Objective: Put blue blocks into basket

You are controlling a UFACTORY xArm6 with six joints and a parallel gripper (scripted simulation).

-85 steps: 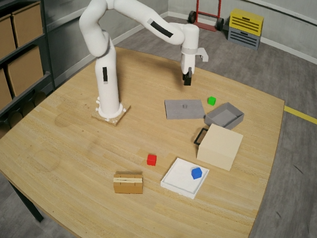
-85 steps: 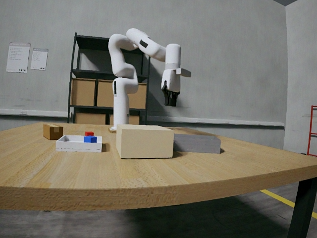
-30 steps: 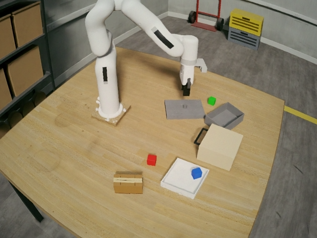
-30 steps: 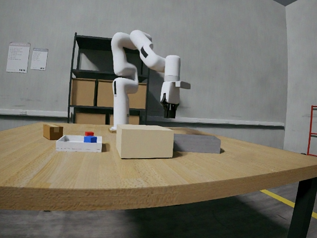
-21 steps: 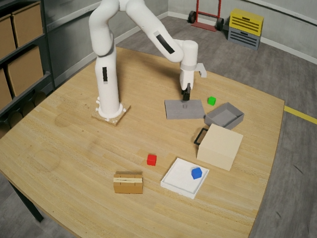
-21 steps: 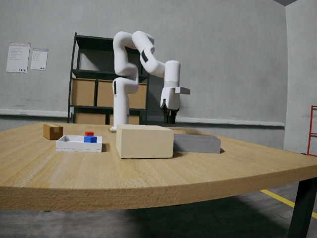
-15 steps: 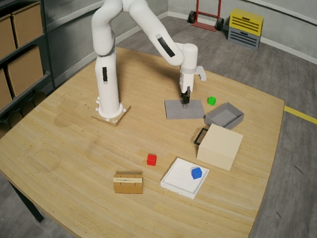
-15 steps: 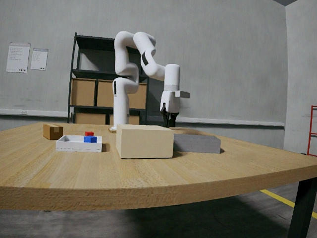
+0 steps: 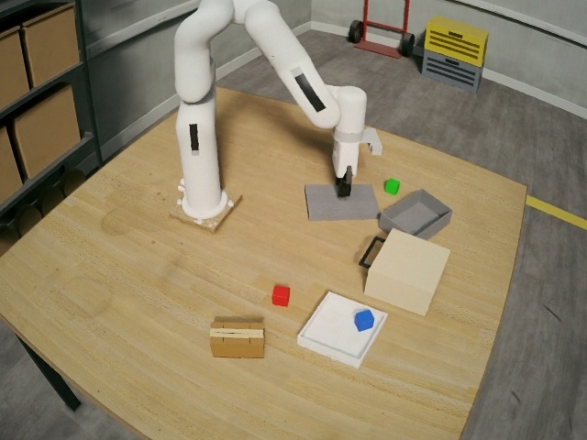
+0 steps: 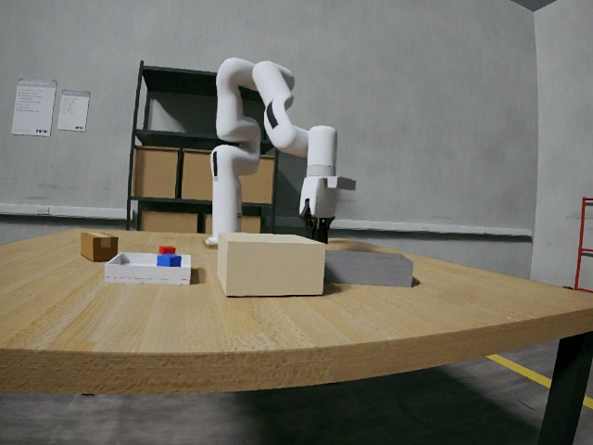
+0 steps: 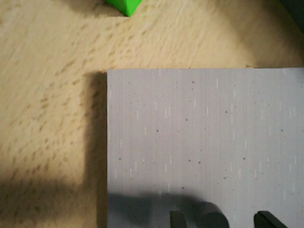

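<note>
My hand is 50 mm above the grey lid. Also, from my hand: red block 50 mm ahead, 370 mm to the right, 50 mm below; metal box 210 mm ahead, 40 mm to the left, 40 mm below; light wooden cabinet 270 mm ahead, 170 mm to the right, 30 mm below.
</note>
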